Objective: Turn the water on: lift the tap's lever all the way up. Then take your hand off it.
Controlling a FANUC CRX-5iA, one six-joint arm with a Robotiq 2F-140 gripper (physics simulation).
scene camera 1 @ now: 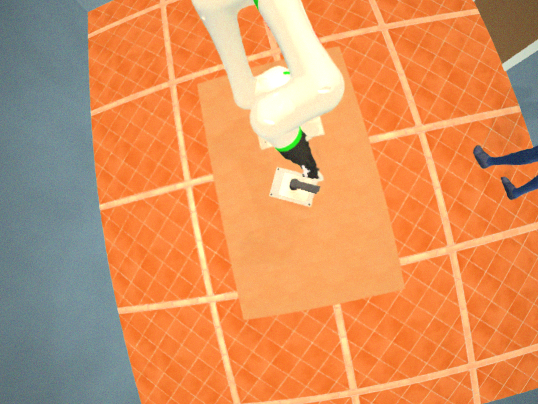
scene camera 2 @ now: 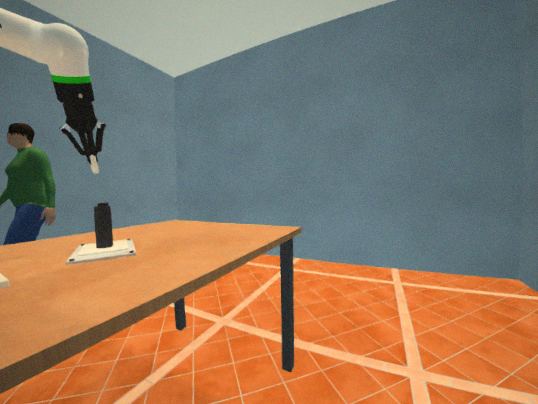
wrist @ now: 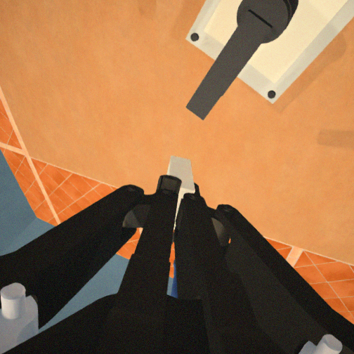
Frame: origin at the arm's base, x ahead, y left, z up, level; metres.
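Where they show: gripper, fingertip midpoint: (scene camera 1: 320, 179) (scene camera 2: 95, 171).
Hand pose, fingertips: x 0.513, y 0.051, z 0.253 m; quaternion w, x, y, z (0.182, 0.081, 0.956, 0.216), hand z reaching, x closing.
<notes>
After its pixels a point has its place.
The tap is a dark grey upright post (scene camera 2: 103, 227) @[x 0.472, y -0.068, z 0.065 m] on a white base plate (scene camera 1: 276, 186) @[x 0.457, y -0.138, z -0.007 m] (scene camera 2: 125, 248) (wrist: 300, 55). Its dark lever (scene camera 1: 309, 188) @[x 0.527, y 0.014, z 0.141 m] (wrist: 220, 75) reaches out from the top past the plate's edge. In scene camera 2 the lever is seen nearly end-on, and its tilt is hard to tell. My gripper (scene camera 1: 315, 175) @[x 0.513, y 0.051, z 0.253 m] (scene camera 2: 94, 164) @[x 0.513, y 0.051, z 0.253 m] (wrist: 176, 172) is shut and empty, its pale fingertips together. In scene camera 2 it hangs above the tap, apart from it. In the wrist view the fingertips are beyond the lever's free end, a little to one side.
The tap stands on a wooden table (scene camera 1: 310, 250) @[x 0.845, y -0.043, z -0.015 m] (scene camera 2: 200, 240) @[x 0.733, y -0.231, z -0.015 m]. The robot's pale mounting plate (scene camera 1: 315, 128) @[x 0.193, y 0.156, z -0.001 m] (scene camera 2: 4, 281) @[x 0.220, y -0.172, z -0.002 m] is close behind the tap, partly under the arm. A person in a green top (scene camera 2: 31, 175) stands beyond the table; blue-clad legs (scene camera 1: 515, 156) show at the right in scene camera 1.
</notes>
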